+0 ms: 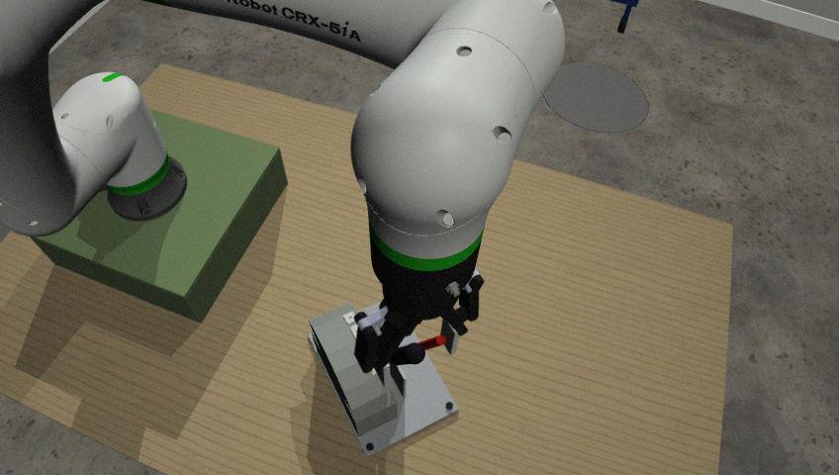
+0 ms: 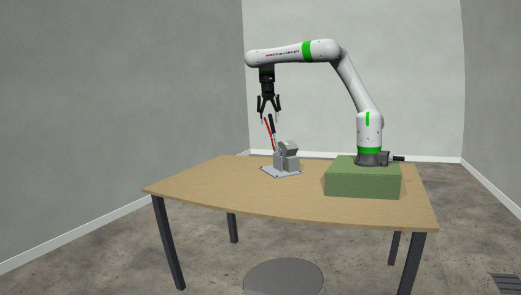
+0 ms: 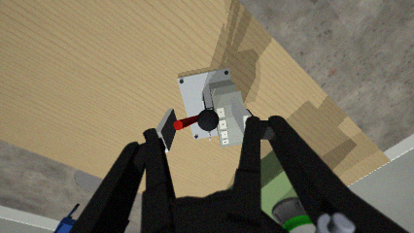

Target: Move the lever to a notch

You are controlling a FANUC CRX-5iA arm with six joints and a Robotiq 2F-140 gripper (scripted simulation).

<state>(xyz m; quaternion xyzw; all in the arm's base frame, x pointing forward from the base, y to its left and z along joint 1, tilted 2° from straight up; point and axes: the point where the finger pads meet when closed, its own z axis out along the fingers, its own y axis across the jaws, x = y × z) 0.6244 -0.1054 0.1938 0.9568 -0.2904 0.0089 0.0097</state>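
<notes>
The red bar is 30 mm behind my hand, 40 mm to the left of it and 110 mm below it.
</notes>
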